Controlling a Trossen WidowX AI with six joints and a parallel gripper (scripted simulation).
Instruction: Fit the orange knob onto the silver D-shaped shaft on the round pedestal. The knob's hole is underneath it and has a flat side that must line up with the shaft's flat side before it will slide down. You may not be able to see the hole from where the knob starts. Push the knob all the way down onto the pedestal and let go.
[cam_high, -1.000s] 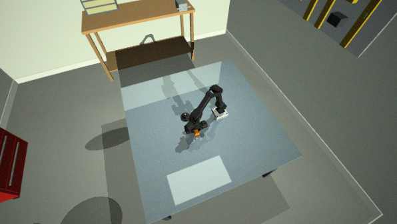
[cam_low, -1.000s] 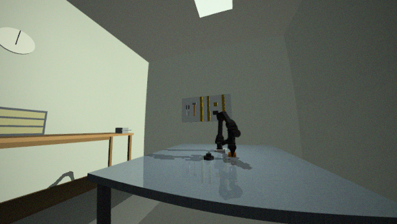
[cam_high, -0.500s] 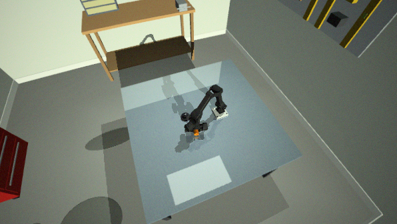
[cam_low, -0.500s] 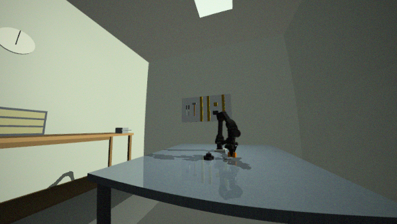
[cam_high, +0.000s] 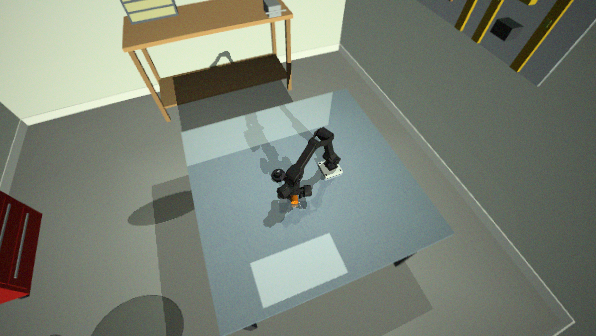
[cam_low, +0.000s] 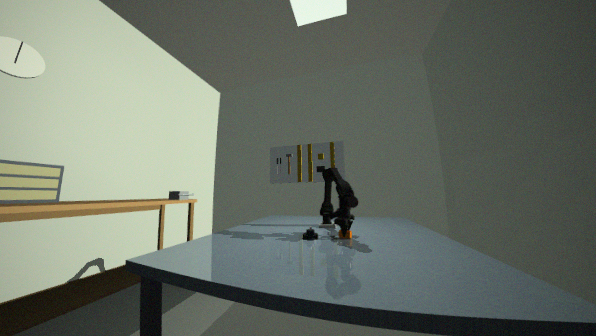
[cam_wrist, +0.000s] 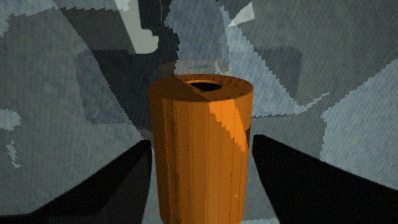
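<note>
My gripper tip is 1 cm short of the orange knob, 1 cm to the right of it and 1 cm below it. Round my gripper tip: dark round pedestal (1 cm ahead, 19 cm to the right, 2 cm above).
</note>
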